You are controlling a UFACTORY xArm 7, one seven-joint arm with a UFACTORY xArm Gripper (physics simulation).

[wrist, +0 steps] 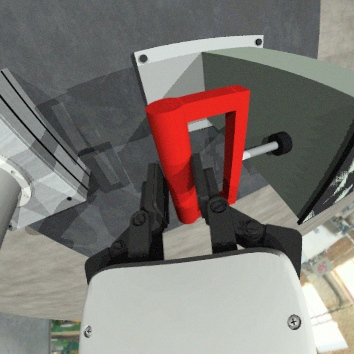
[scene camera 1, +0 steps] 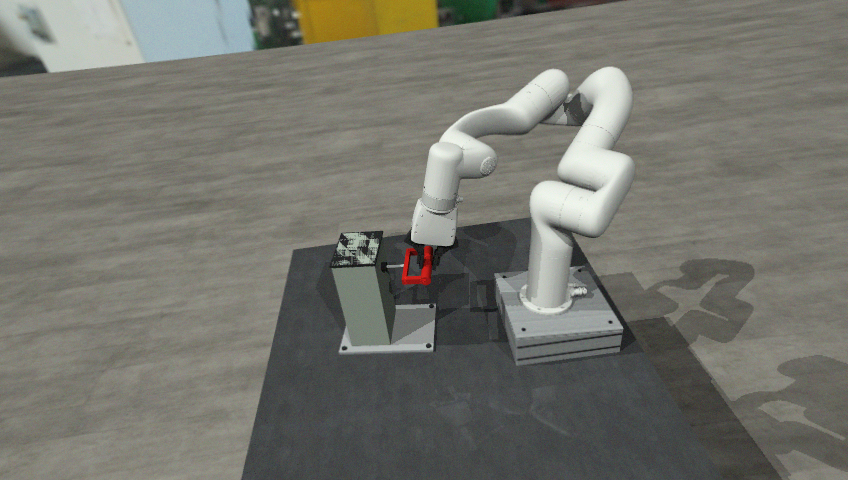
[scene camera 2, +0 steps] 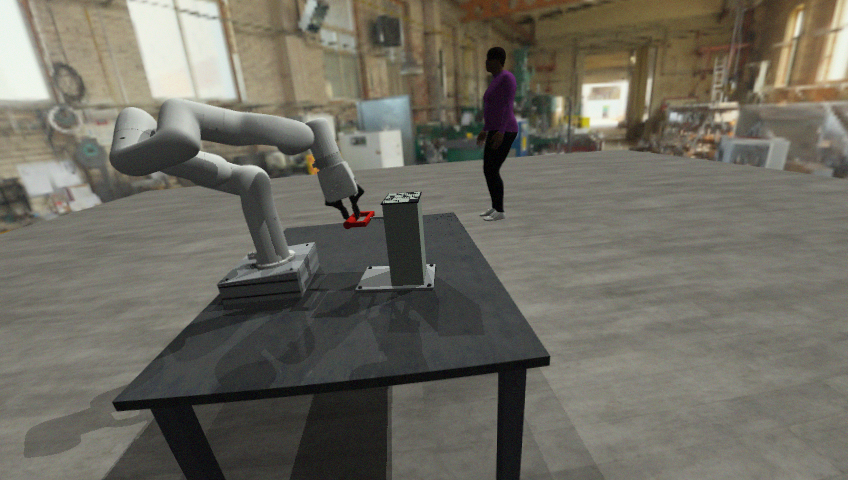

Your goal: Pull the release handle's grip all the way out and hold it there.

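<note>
The release handle's red grip (scene camera 1: 426, 277) (scene camera 2: 358, 223) (wrist: 168, 127) is a rectangular loop with a thick round bar on the side facing the arm's base. A pale rod (scene camera 1: 395, 265) (wrist: 261, 149) joins the loop to a black collar on the grey-green post (scene camera 1: 363, 309) (scene camera 2: 403, 243) (wrist: 300, 115). A clear length of rod shows between collar and loop. My gripper (scene camera 1: 429, 260) (scene camera 2: 352, 215) (wrist: 177, 170) points down and is shut on the thick bar, one finger on its outer side and the other inside the loop, near the bar's far end in scene camera 1.
The post stands on a light base plate (scene camera 1: 416, 324) (scene camera 2: 374, 278) (wrist: 150, 75) bolted to the dark table (scene camera 1: 357, 404) (scene camera 2: 333, 356). The arm's square base block (scene camera 1: 565, 333) (scene camera 2: 261, 288) (wrist: 45, 170) is on the other side of the handle. A person (scene camera 2: 499, 104) stands on the floor beyond the table.
</note>
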